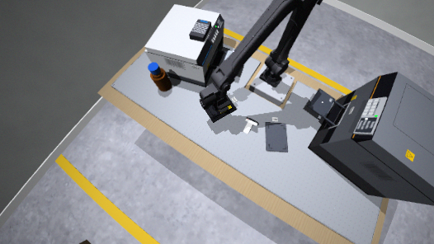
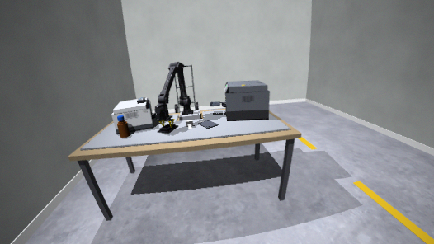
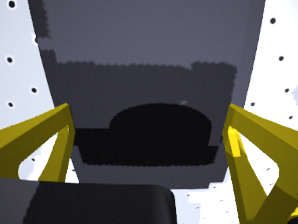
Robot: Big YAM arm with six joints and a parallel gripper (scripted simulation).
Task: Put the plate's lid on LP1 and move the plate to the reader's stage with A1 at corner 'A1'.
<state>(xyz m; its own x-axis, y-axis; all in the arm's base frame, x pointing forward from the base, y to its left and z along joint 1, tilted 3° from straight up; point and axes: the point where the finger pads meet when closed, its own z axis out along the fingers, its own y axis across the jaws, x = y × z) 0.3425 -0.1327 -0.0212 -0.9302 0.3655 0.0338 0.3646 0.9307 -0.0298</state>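
Right now the glossy lid is right at my hand. From my hand the other things lie so: white well plate (260 mm behind, 110 mm to the right, 60 mm above); then black bench pad (20 mm below); then brown capped bottle (100 mm ahead, 370 mm to the right, 80 mm above).
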